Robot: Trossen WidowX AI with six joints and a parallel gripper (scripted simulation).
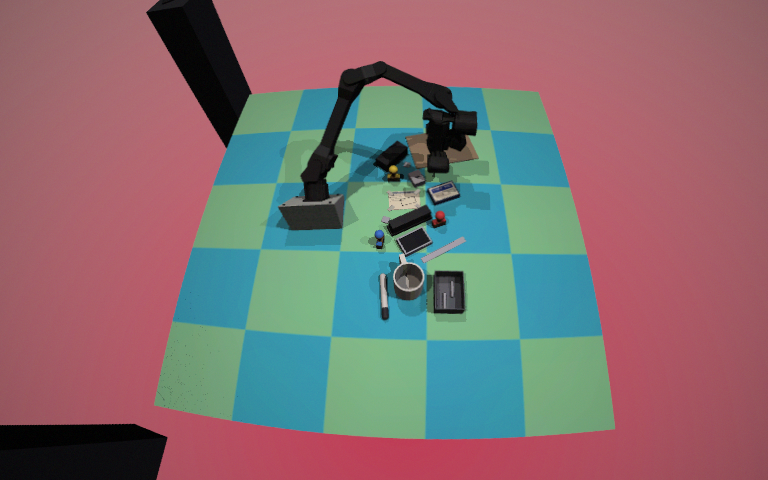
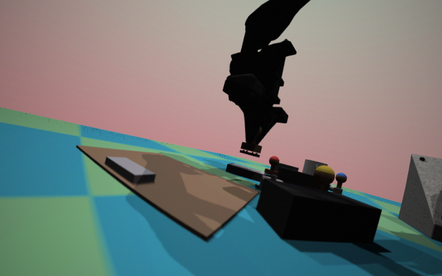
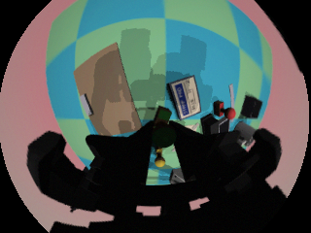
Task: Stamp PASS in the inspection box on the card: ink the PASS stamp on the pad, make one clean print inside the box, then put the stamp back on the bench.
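Right now my gripper tip is 250 mm to the left of the black-framed ink pad, 70 mm above it and 40 mm past it. Also, from my gripper tip: blue-and-white tin (60 mm to the right, 60 mm below, 40 mm ahead); grey cube (60 mm below, 60 mm behind, 20 mm to the right); green stamp (right at my gripper tip).
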